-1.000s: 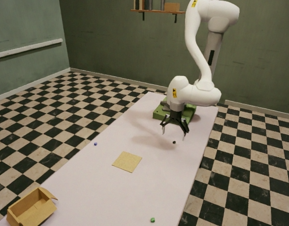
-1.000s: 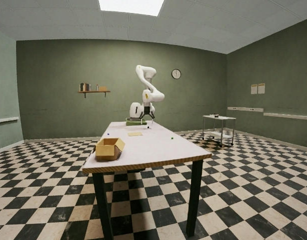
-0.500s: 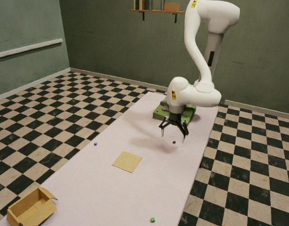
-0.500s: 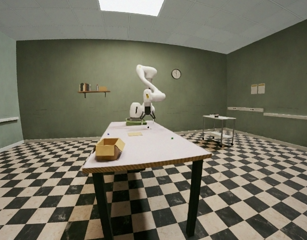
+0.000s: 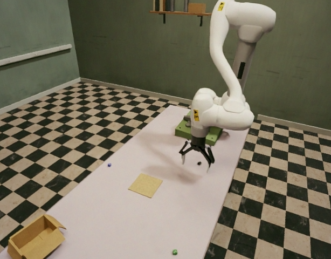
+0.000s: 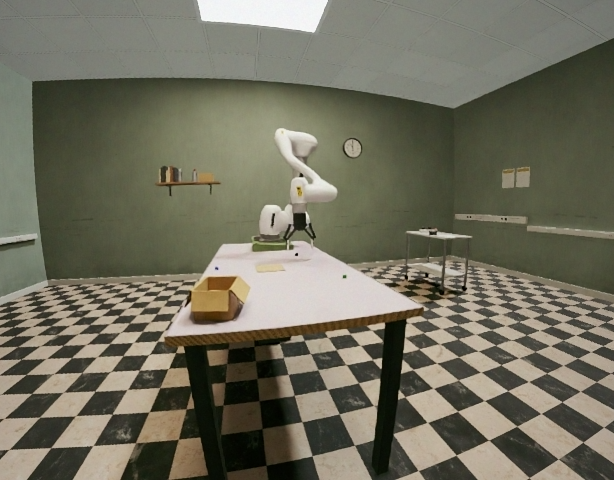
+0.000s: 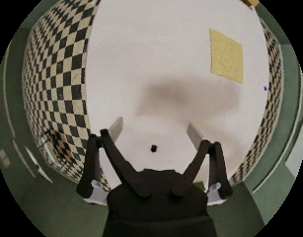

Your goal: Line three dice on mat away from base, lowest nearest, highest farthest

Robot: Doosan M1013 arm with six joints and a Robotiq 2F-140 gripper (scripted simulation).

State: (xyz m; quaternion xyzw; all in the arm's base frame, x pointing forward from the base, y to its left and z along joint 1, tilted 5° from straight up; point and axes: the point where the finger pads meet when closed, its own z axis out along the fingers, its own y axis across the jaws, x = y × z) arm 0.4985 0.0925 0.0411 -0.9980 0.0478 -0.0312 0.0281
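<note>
The green die is 49 cm ahead of my hand, 5 cm to the left of it and 5 cm below it. Round my hand: black die: 10 cm behind, 1 cm to the left, 5 cm below; blue die: 13 cm ahead, 49 cm to the right, 5 cm below; yellow mat: 18 cm ahead, 22 cm to the right, 6 cm below.
</note>
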